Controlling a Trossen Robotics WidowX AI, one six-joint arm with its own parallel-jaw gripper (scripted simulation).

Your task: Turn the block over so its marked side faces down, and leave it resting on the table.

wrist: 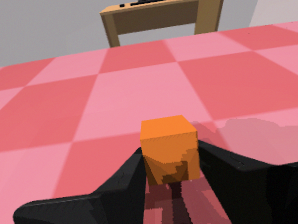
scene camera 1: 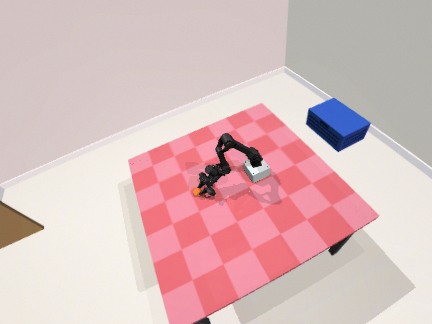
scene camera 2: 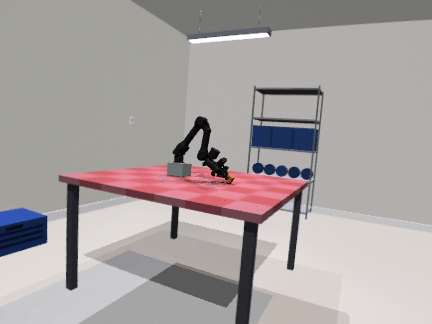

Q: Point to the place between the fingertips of my gripper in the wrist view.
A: At 167,147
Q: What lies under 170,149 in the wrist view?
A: A block.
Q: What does my gripper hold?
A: A block.
